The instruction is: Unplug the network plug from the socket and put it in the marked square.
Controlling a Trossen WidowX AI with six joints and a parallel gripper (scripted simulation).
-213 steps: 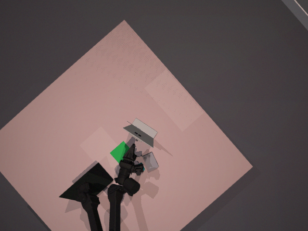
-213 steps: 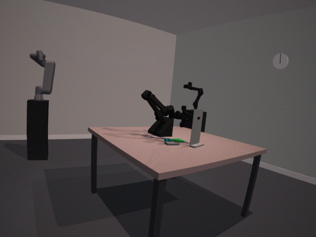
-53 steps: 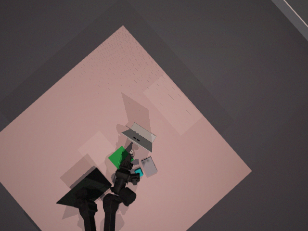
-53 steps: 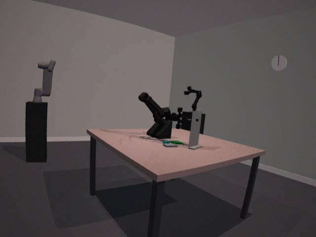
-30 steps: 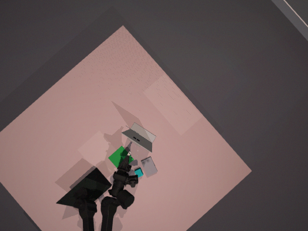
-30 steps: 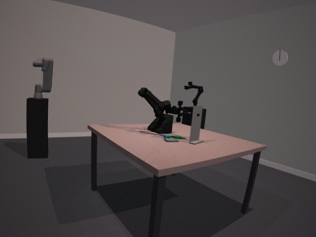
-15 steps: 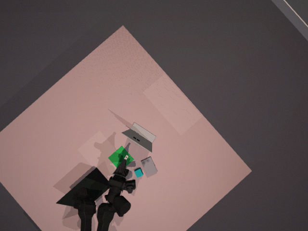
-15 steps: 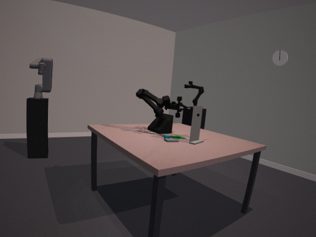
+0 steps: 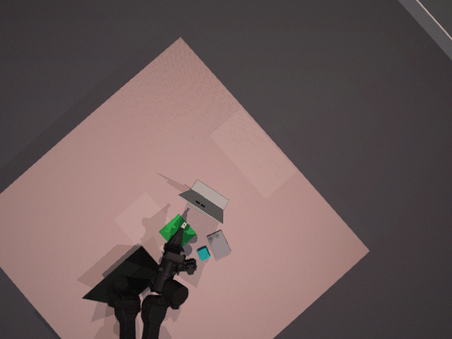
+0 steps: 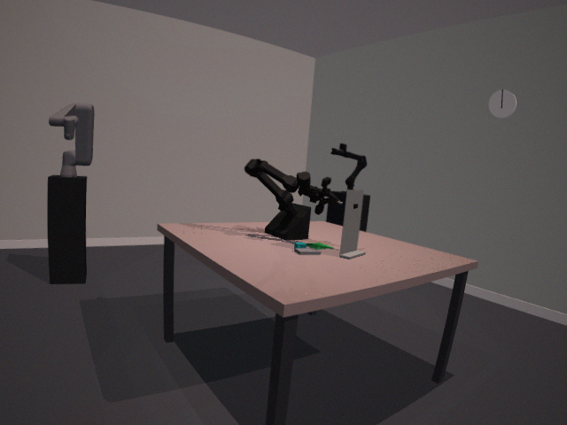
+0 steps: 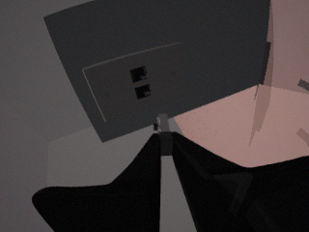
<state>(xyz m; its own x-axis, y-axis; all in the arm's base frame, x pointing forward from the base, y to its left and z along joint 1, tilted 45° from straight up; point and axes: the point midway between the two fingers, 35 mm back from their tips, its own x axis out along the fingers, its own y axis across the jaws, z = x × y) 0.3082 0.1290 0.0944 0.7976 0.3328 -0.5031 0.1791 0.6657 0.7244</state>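
Right now the green marked square is 100 mm behind my gripper tip, 30 mm to the right of it and 240 mm below it. The rest, counted from my gripper tip: grey network plug: 10 mm ahead; teal cube: 50 mm behind, 170 mm to the right, 230 mm below; upright grey panel: 100 mm ahead, 30 mm to the left, 100 mm below.
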